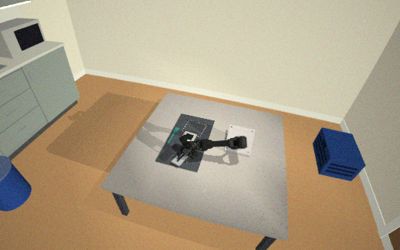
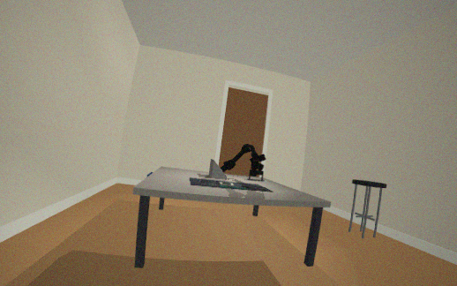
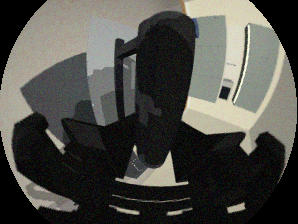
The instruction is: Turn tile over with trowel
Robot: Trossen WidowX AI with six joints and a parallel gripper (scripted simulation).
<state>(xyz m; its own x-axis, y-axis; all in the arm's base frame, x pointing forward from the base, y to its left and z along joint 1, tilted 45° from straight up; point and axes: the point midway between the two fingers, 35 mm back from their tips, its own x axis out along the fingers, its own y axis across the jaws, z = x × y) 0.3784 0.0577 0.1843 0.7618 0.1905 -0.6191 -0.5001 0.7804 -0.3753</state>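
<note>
The dark mat is 1 cm behind my gripper tip, 21 cm to the right of it and 12 cm below it. Round my gripper tip: tile (2 cm behind, 23 cm to the right, 9 cm below); then teal-handled trowel (12 cm ahead, 25 cm to the right, 9 cm below).
</note>
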